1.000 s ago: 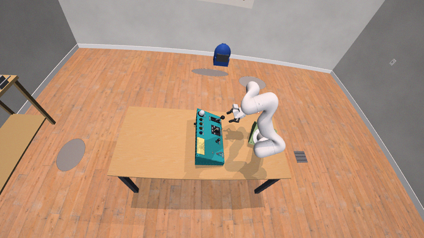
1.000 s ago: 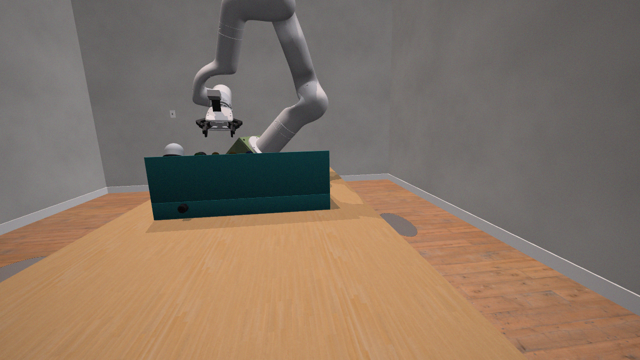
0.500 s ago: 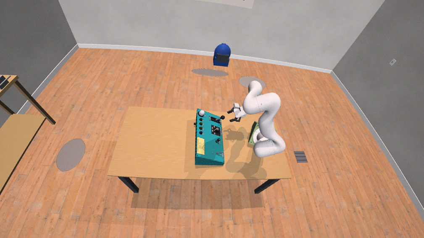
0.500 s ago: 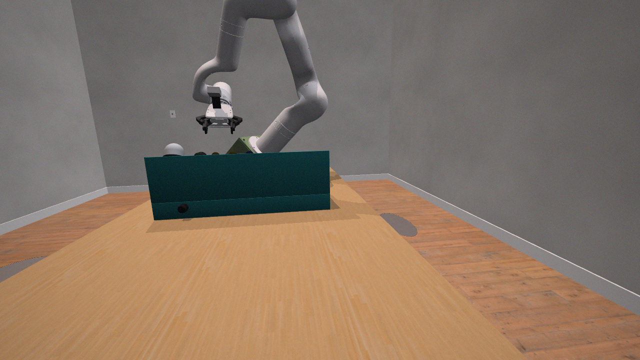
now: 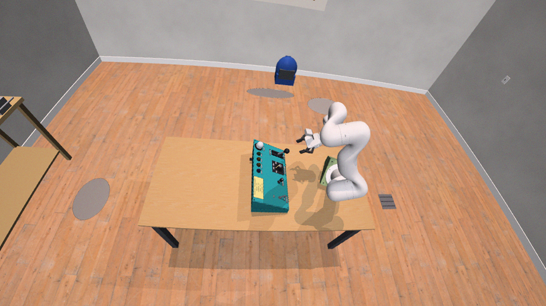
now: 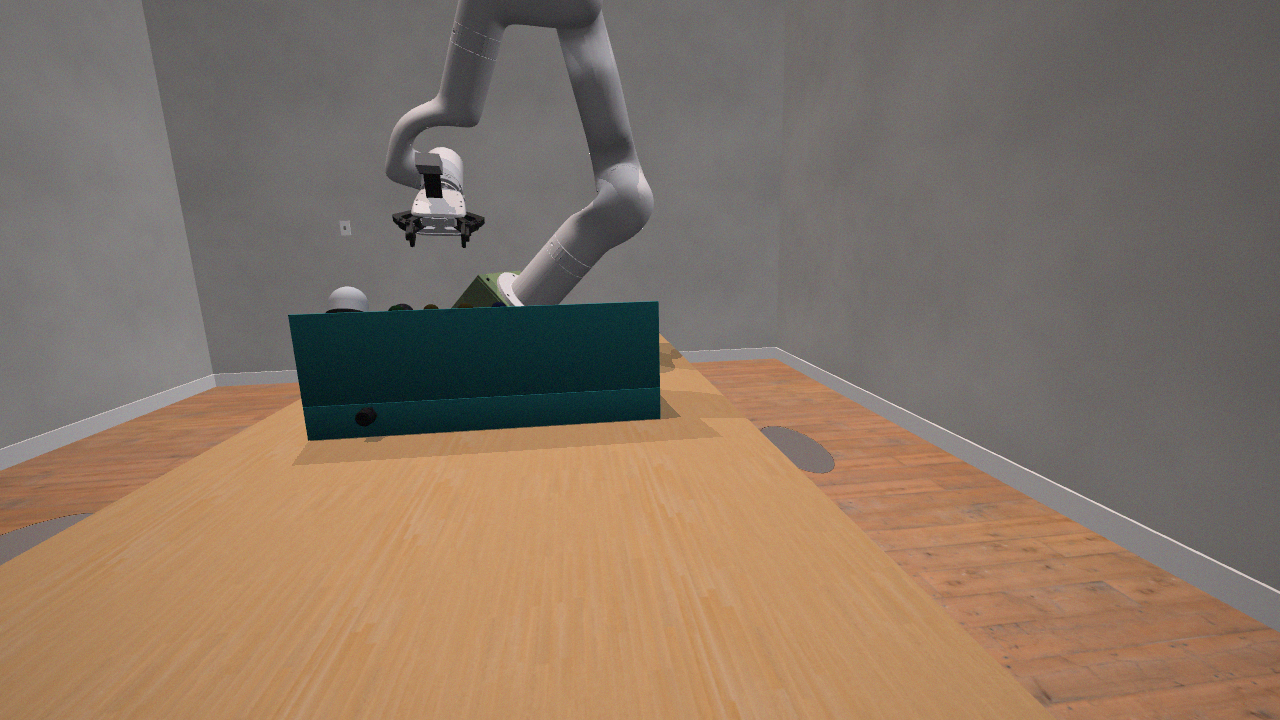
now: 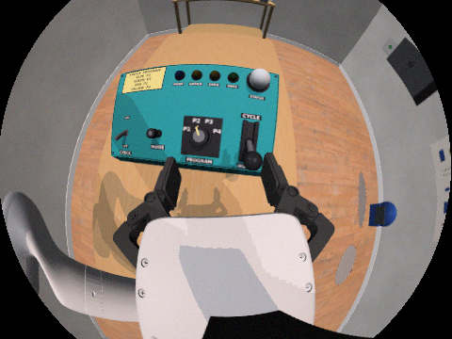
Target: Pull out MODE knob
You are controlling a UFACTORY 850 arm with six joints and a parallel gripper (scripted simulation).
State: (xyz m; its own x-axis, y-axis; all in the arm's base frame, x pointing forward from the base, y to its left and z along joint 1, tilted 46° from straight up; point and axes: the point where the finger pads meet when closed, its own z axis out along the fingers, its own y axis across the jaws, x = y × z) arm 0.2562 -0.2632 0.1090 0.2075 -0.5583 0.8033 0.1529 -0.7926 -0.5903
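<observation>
My gripper is now 110 mm short of the black mode knob, 180 mm to the right of it and 160 mm above it. From my hand the other things lie so: program rotary selector: 120 mm ahead, 70 mm to the left, 170 mm below; then black-balled slide lever: 90 mm ahead, 60 mm to the right, 160 mm below; then teal console: 140 mm ahead, 120 mm to the left, 190 mm below.
</observation>
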